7 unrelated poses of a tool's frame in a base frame.
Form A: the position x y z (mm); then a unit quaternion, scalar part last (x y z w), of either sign.
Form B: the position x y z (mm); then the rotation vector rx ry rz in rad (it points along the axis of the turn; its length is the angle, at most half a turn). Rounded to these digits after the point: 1 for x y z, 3 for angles.
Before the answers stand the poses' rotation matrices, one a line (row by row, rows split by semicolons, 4 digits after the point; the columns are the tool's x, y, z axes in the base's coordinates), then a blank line. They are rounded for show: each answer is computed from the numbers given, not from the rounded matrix.
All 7 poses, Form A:
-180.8 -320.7 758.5 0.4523 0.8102 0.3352 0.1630
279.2 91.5 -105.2 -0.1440 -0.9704 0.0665 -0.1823
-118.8 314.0 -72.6 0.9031 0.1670 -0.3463 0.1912
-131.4 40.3 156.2 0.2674 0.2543 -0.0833 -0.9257
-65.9 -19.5 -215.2 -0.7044 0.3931 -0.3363 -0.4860
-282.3 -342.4 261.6 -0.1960 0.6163 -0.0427 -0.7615
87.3 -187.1 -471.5 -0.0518 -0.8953 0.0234 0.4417
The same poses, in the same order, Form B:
-0.5377 0.6237 0.5674; 0.8422 0.3661 0.3957; 0.0391 0.6907 -0.7221
-0.8921 0.3037 0.3346; 0.2552 0.9497 -0.1816; -0.3729 -0.0766 -0.9247
0.7044 0.4341 -0.5616; 0.1692 -0.8711 -0.4610; -0.6894 0.2297 -0.6870
0.8568 -0.0182 -0.5153; 0.2902 0.8431 0.4527; 0.4262 -0.5374 0.7277
0.4647 -0.8807 0.0917; -0.2269 -0.2186 -0.9491; 0.8559 0.4203 -0.3014
0.2367 -0.3066 -0.9219; -0.1766 0.9195 -0.3512; 0.9554 0.2459 0.1635
-0.6044 0.0721 -0.7934; 0.1134 0.9935 0.0039; 0.7886 -0.0877 -0.6087

-180.8 -320.7 758.5 1.290 2.311 0.956
279.2 91.5 -105.2 0.406 2.739 -0.188
-118.8 314.0 -72.6 2.537 0.469 -0.973
-131.4 40.3 156.2 -0.548 -0.522 0.171
-65.9 -19.5 -215.2 1.714 -0.957 0.818
-282.3 -342.4 261.6 0.426 -1.341 0.093
87.3 -187.1 -471.5 -0.129 -2.222 0.058

